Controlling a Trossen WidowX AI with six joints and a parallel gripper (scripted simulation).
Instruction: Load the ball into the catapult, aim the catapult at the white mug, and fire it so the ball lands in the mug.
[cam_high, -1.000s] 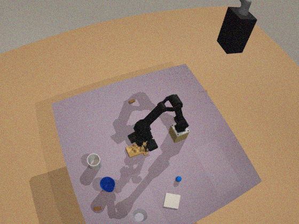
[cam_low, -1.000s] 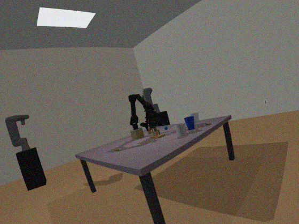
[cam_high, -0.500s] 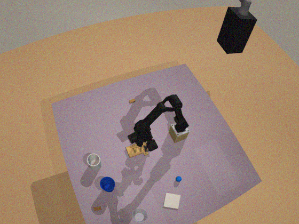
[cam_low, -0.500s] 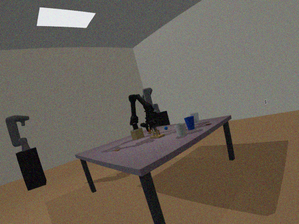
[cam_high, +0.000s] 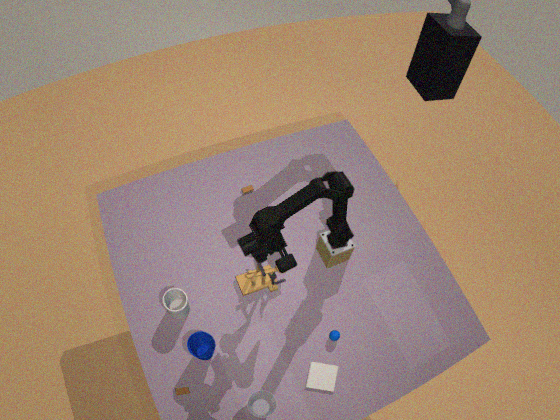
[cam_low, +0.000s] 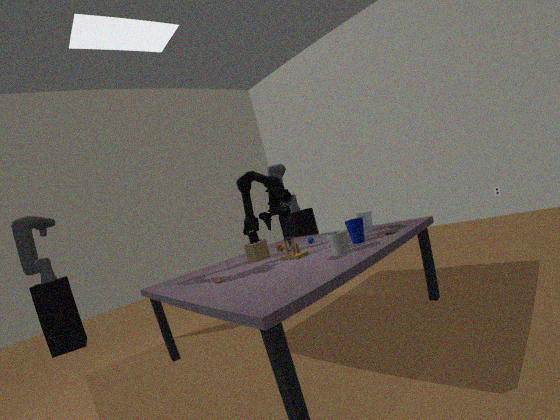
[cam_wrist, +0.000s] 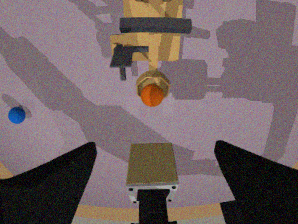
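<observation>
Now: gripper tip 20 mm past the orange ball and 110 mm above it. Also, from my gripper tip: blue ball 120 mm behind, 310 mm to the left, 150 mm below; white mug 400 mm ahead, 50 mm to the left, 140 mm below; wooden catapult 50 mm ahead, 20 mm to the left, 120 mm below.
</observation>
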